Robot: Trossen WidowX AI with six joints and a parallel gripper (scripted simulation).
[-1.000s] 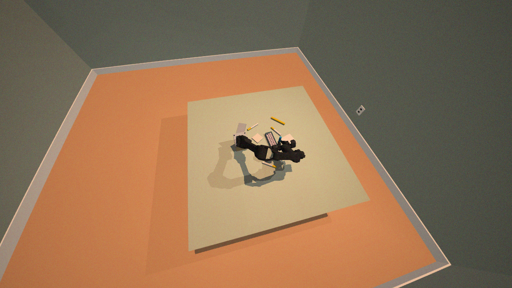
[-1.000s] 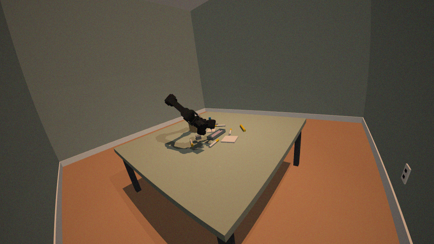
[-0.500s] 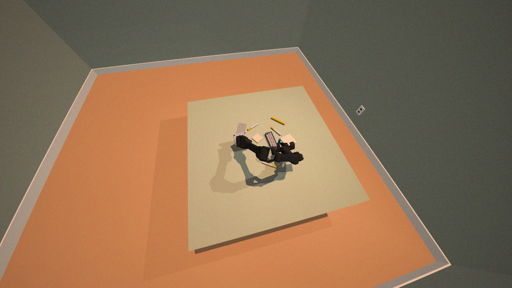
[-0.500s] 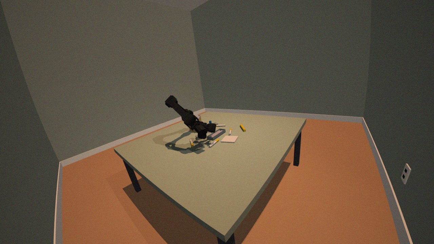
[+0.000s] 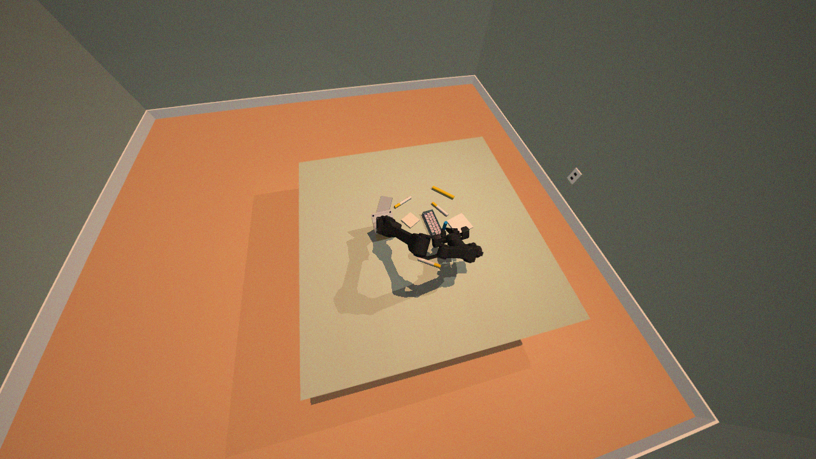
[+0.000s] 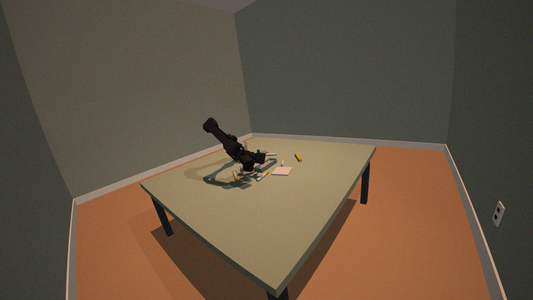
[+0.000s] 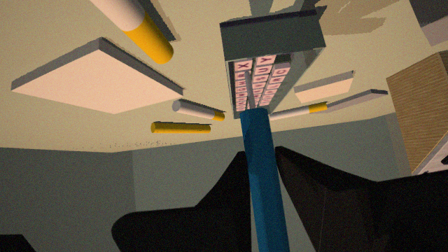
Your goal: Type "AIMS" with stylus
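Now: gripper tip 12 cm past the small grey block, 7 cm above it and 5 cm to the left of it. Also, from my gripper tip: blue stylus: 1 cm below; then grey stylus tip: 5 cm below; then yellow stick: 29 cm to the left, 7 cm below, 7 cm ahead.
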